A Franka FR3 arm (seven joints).
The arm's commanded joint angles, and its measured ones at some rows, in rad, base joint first. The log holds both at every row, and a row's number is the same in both.
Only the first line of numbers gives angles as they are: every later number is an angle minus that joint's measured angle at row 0.
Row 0, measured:
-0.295, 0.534, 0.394, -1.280, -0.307, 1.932, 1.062
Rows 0 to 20, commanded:
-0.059, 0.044, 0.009, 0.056, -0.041, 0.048, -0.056
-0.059, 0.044, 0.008, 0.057, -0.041, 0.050, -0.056
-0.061, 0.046, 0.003, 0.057, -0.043, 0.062, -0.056
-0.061, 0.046, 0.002, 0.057, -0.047, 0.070, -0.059
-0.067, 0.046, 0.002, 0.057, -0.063, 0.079, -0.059
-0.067, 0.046, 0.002, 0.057, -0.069, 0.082, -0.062
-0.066, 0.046, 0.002, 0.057, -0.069, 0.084, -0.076
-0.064, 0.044, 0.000, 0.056, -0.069, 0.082, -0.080
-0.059, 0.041, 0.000, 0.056, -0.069, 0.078, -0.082
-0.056, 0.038, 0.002, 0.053, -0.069, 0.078, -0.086
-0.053, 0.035, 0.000, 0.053, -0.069, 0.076, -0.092
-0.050, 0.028, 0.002, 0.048, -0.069, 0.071, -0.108
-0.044, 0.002, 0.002, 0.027, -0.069, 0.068, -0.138
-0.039, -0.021, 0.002, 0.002, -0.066, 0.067, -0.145
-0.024, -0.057, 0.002, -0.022, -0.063, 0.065, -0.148
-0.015, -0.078, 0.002, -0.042, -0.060, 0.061, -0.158
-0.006, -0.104, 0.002, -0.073, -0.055, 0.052, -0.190
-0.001, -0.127, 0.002, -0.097, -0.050, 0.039, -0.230
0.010, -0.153, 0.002, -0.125, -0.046, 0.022, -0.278
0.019, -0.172, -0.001, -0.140, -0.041, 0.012, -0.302
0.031, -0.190, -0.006, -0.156, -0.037, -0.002, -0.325
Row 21, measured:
0.007, -0.104, 0.012, -0.054, -0.034, 0.014, -0.244
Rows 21 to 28, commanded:
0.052, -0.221, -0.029, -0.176, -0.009, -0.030, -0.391
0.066, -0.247, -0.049, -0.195, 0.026, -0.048, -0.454
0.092, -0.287, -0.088, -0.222, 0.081, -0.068, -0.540
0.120, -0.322, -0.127, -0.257, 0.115, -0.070, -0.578
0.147, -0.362, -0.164, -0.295, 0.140, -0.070, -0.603
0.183, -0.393, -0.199, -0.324, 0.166, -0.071, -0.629
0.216, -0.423, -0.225, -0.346, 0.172, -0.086, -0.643
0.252, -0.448, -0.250, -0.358, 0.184, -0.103, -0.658
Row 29, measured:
0.187, -0.358, -0.193, -0.271, 0.142, -0.089, -0.603
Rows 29 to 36, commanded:
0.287, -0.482, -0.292, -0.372, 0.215, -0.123, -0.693
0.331, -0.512, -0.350, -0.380, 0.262, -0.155, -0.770
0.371, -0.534, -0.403, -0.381, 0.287, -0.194, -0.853
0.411, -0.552, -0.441, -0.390, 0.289, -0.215, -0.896
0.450, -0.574, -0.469, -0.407, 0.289, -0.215, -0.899
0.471, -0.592, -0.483, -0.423, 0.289, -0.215, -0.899
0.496, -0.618, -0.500, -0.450, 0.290, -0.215, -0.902
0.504, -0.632, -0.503, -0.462, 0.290, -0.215, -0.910
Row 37, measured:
0.454, -0.560, -0.468, -0.378, 0.263, -0.221, -0.871
